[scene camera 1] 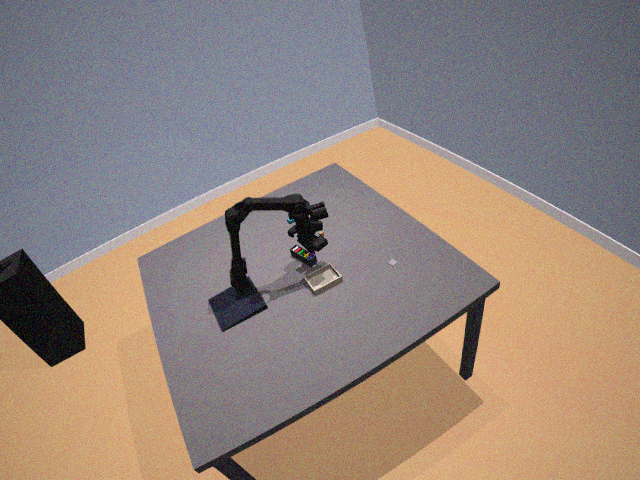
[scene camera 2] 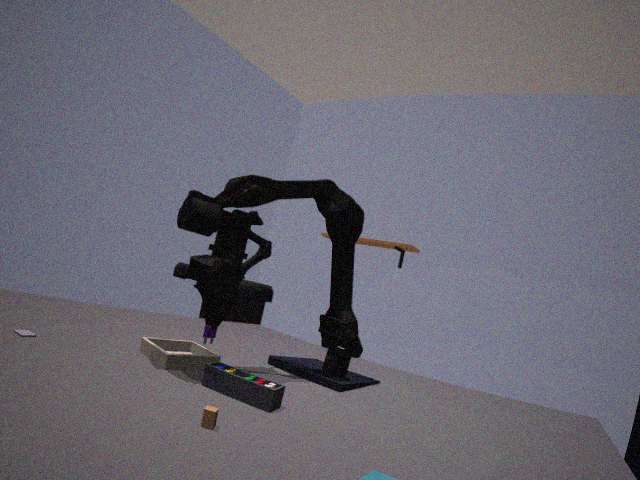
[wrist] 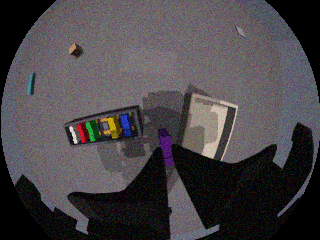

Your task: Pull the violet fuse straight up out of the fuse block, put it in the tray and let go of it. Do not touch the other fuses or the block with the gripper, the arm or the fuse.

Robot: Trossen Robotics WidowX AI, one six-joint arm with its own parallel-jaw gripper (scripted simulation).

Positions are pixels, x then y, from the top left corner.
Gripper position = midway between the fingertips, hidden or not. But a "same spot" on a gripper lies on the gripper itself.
Labels:
my gripper: scene camera 1 311,252; scene camera 2; wrist
same spot on my gripper: (wrist: 222,193) = (scene camera 2: 209,290)

